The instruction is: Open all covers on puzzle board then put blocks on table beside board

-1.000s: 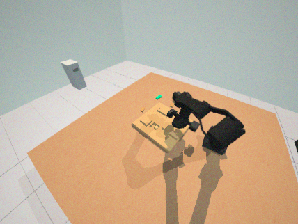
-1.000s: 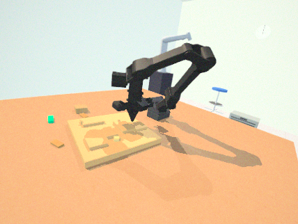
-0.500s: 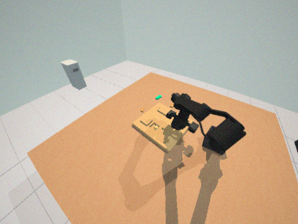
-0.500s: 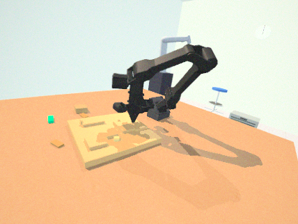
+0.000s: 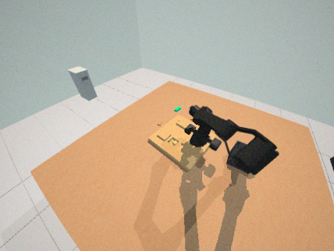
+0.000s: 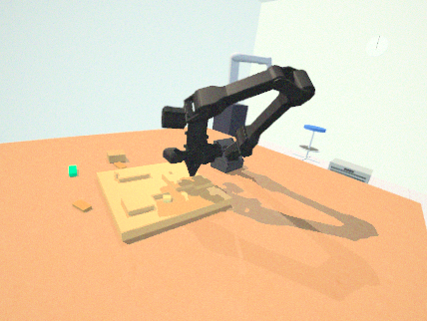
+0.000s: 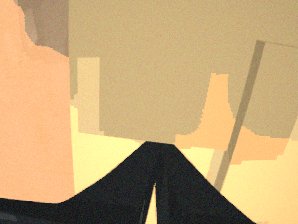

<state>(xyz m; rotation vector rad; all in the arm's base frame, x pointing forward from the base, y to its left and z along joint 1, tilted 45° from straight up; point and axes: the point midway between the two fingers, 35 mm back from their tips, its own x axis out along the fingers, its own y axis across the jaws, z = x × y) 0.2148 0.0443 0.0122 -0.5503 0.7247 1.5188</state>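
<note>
Now: gripper tip 10 cm short of the tan puzzle board and 3 cm to the left of it.
</note>
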